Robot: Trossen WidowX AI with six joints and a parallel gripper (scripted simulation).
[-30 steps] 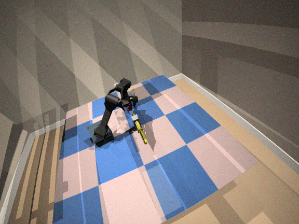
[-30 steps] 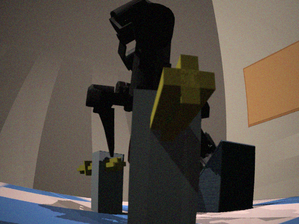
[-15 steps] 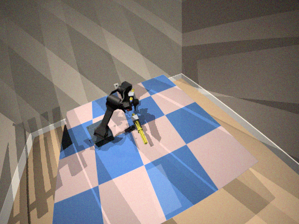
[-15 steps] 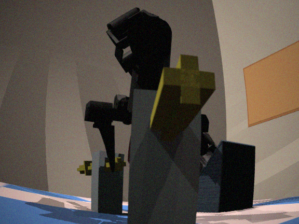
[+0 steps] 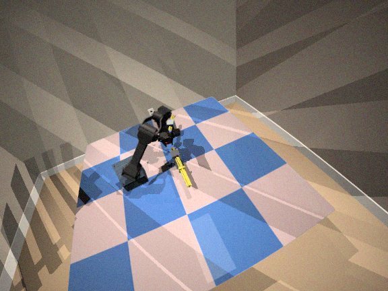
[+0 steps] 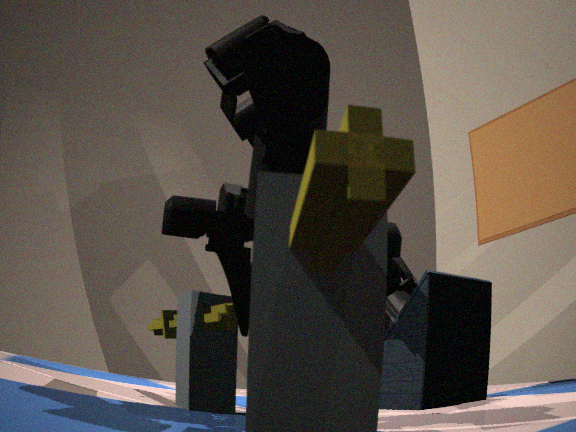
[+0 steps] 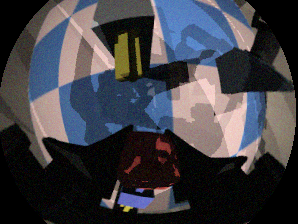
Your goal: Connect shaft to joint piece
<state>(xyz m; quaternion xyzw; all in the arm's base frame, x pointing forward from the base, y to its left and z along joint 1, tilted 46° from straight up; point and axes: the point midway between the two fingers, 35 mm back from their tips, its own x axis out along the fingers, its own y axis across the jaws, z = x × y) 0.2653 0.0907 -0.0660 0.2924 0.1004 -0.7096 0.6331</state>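
Right now the red joint piece is 30 mm above my gripper tip, 20 mm to the left of it and 10 mm ahead of it.
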